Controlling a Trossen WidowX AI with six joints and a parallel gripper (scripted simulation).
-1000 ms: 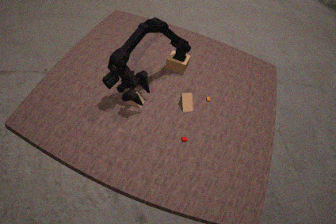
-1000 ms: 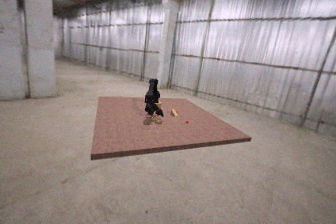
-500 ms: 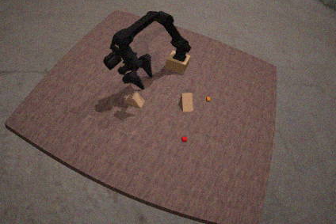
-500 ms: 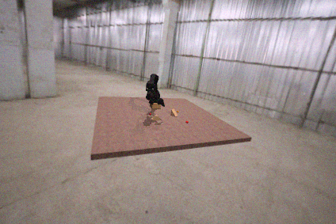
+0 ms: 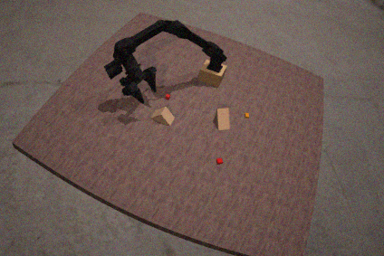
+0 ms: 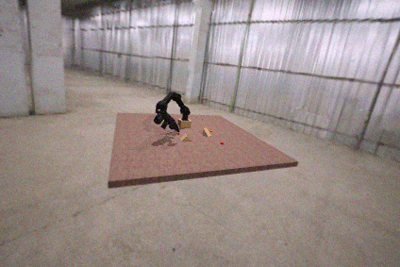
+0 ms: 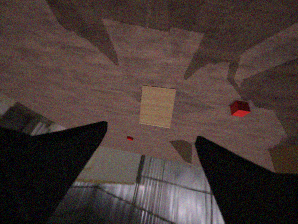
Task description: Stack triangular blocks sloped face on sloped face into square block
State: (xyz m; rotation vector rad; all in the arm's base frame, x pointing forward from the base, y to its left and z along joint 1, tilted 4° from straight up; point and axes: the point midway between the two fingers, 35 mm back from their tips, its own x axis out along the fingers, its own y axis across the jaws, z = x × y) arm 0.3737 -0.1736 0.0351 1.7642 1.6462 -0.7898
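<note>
Now: the tan triangular block 70 mm to the left of my gripper tip and 60 mm below it. Round my gripper tip: orange cube 380 mm to the left, 210 mm behind, 80 mm below; small red piece 120 mm behind, 70 mm below, 30 mm to the left.
</note>
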